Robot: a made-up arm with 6 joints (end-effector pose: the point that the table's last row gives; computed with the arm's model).
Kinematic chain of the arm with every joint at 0, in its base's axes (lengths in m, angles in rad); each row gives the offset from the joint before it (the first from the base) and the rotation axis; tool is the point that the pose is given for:
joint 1: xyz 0 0 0.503 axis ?
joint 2: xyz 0 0 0 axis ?
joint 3: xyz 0 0 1.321 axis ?
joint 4: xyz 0 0 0 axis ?
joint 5: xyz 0.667 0 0 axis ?
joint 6: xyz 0 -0.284 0 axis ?
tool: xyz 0 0 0
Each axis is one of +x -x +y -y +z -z.
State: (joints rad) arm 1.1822 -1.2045 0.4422 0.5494 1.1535 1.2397
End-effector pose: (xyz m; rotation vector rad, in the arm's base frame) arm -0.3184 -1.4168 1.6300 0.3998 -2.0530 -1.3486
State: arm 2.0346 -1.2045 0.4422 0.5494 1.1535 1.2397
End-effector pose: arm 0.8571 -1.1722 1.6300 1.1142 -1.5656 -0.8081
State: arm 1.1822 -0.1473 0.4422 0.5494 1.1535 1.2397
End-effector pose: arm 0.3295 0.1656 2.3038 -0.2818 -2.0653 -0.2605
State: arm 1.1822 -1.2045 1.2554 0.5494 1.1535 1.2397
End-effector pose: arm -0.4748 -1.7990 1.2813 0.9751 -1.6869 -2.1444
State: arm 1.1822 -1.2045 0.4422 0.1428 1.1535 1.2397
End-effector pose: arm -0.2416 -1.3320 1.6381 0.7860 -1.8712 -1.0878
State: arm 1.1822 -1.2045 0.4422 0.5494 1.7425 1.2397
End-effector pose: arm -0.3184 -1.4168 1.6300 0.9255 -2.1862 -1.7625
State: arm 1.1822 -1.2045 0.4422 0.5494 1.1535 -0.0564
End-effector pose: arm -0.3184 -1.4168 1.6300 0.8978 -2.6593 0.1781
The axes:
joint 1: +z
joint 2: +y
joint 3: -y
joint 4: -x
joint 5: -y
joint 6: -x

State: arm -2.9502 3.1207 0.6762 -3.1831 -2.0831 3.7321
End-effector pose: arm 0.5215 -0.1880 -1.2550 0.4285 0.9153 -2.7056
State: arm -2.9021 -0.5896 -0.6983 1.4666 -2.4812 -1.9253
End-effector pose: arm 0.0326 0.0384 1.8094 0.2017 0.0715 0.8949
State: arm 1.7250 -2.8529 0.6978 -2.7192 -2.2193 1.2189
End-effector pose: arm -0.0971 -1.0619 -0.9218 0.9717 2.1168 0.5776
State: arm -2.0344 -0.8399 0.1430 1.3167 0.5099 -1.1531
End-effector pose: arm 0.3128 0.7854 2.0923 -1.2780 -0.2882 -1.4045
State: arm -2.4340 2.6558 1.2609 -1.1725 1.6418 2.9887
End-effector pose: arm -0.4332 -0.2256 -1.3677 -0.6625 -2.8297 0.4024
